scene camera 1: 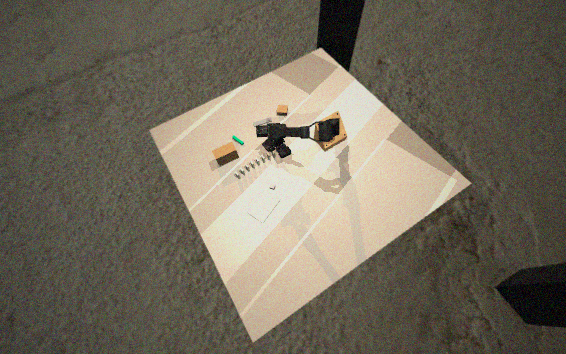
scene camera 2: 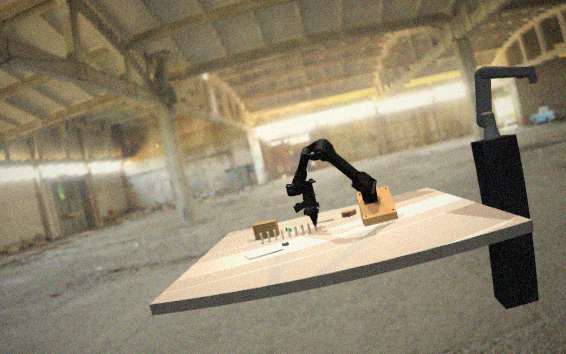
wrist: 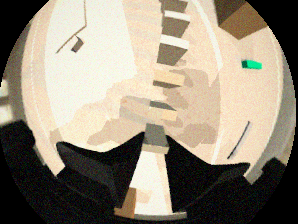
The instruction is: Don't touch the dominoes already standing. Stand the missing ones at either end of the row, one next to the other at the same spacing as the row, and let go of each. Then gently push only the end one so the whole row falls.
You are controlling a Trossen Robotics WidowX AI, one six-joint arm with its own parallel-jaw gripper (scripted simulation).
My gripper (wrist: 154,136) carries a domino. Further things: a domino (wrist: 171,49).
